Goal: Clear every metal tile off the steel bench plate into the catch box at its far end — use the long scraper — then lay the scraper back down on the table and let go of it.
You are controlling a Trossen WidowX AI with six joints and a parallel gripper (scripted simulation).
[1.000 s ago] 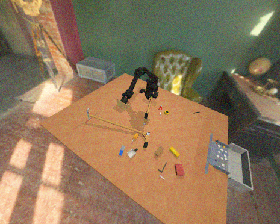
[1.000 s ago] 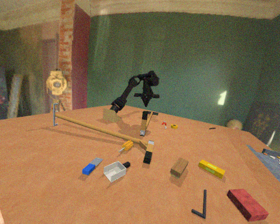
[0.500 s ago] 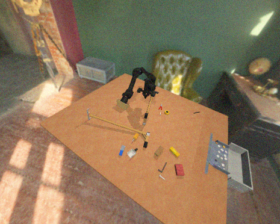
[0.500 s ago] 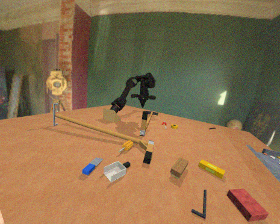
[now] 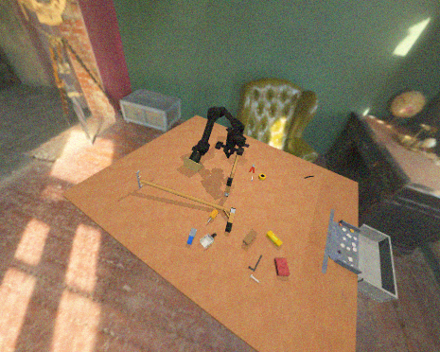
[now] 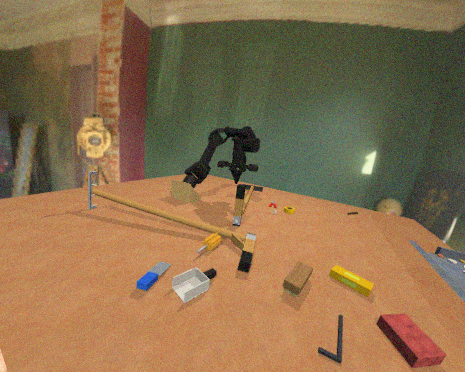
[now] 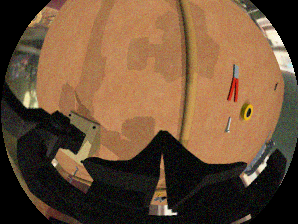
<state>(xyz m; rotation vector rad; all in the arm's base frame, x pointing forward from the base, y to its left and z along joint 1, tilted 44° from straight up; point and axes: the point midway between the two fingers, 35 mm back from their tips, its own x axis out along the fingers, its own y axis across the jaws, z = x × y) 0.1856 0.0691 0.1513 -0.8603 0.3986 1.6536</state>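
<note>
Now: gripper tip 60 mm to the right of the long scraper, 40 mm short of it and 30 mm above it. Round my gripper tip: wooden block (420 mm ahead, 360 mm to the right, 80 mm below); then blue cutter (550 mm to the right, 180 mm ahead, 90 mm below); then yellow tape roll (250 mm ahead, 110 mm to the left, 90 mm below).
</note>
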